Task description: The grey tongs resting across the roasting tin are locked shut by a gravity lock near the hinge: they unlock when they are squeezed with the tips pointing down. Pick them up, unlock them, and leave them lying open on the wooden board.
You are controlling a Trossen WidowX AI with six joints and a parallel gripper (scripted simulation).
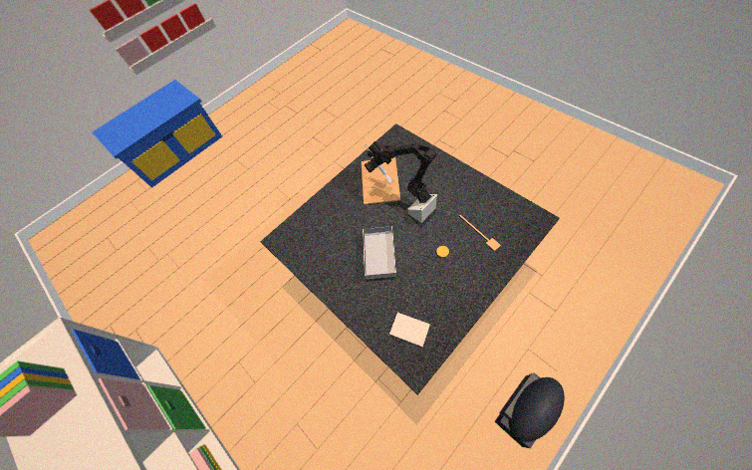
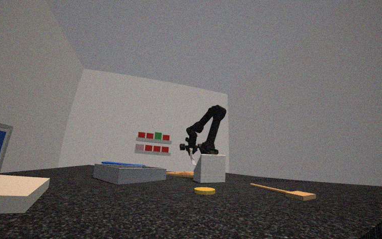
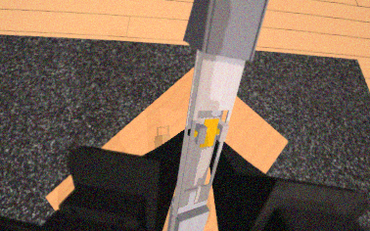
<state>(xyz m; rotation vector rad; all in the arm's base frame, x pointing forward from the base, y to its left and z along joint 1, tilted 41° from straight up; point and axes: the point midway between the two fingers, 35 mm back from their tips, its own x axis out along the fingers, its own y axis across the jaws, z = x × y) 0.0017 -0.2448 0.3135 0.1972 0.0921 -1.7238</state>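
Now: gripper tip 10 mm to the right of the yellow lock piece and 40 mm below it. From my gripper tip the other things lie so: wooden board: 10 mm ahead, 40 mm to the left, 140 mm below; then grey roasting tin: 420 mm ahead, 400 mm to the left, 120 mm below; then cream slab: 650 mm ahead, 820 mm to the left, 140 mm below.
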